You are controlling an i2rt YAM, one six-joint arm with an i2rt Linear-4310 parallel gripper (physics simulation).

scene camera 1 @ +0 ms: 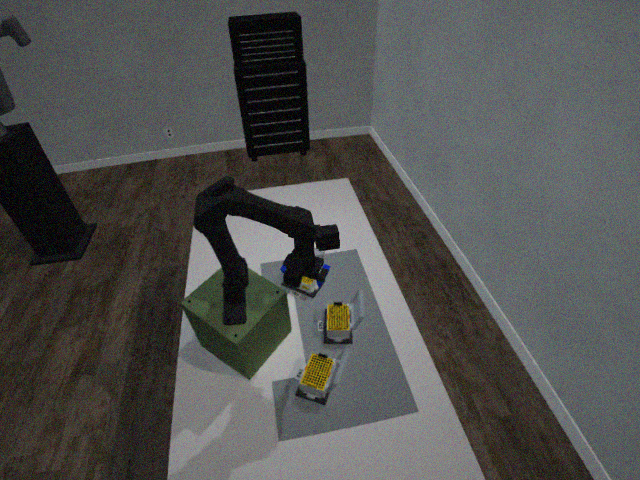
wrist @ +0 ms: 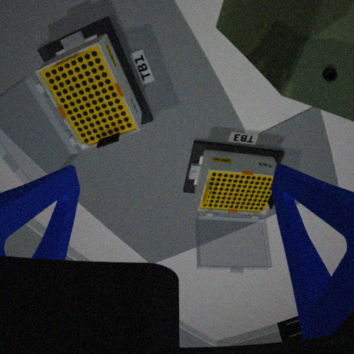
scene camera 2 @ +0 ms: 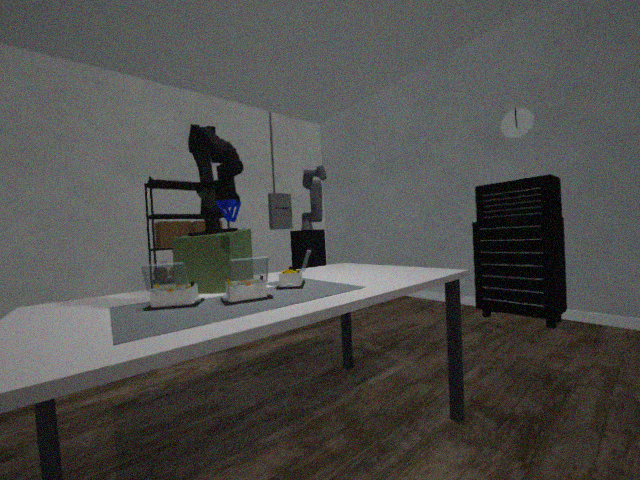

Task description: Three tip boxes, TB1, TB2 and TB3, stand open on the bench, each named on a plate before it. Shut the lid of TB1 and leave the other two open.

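Frame: origin at the arm's base, x ahead, y left, z up, level; centimetres.
Seen in the pictures: gripper, fingertip midpoint: (scene camera 1: pixel 306 282) (scene camera 2: pixel 231 221); arm's base at its link origin: (scene camera 1: pixel 235 298) (scene camera 2: pixel 213 233).
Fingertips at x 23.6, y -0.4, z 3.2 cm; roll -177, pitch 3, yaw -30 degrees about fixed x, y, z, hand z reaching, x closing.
Offsets run from my fingertips to a thing's middle. "spot": to the spot under its first point. Level surfaces: height alone.
TB1 (scene camera 1: pixel 338 317) (scene camera 2: pixel 248 290) (wrist: pixel 90 97) is the middle box, white with a yellow tip rack; its clear lid {dx +17.4, dy -1.5, dz -17.0 cm} (scene camera 1: pixel 359 304) (scene camera 2: pixel 249 269) stands open on the side away from the green block. TB3 {dx +0.1, dy +23.0, dz -24.1 cm} (scene camera 1: pixel 309 285) (scene camera 2: pixel 290 279) (wrist: pixel 237 190) is the far box in scene camera 1, lid (wrist: pixel 233 243) open. TB2 (scene camera 1: pixel 317 373) (scene camera 2: pixel 173 296) is the near box there, lid {spot: dx +7.1, dy -23.5, dz -16.0 cm} (scene camera 2: pixel 166 273) open; its plate is unreadable. My gripper (scene camera 1: pixel 305 276) (scene camera 2: pixel 231 219) (wrist: pixel 175 175) is open and empty, high above the bench near TB3. It partly hides TB3 in scene camera 1.
The green block (scene camera 1: pixel 242 315) (scene camera 2: pixel 206 263) (wrist: pixel 295 65) carries the arm beside the grey mat {dz -27.4 cm} (scene camera 1: pixel 372 382) (scene camera 2: pixel 134 328). The boxes stand on this mat on the white bench {dz -27.7 cm} (scene camera 1: pixel 330 206) (scene camera 2: pixel 403 273). A black drawer cabinet (scene camera 1: pixel 271 85) (scene camera 2: pixel 516 248) stands beyond the bench.
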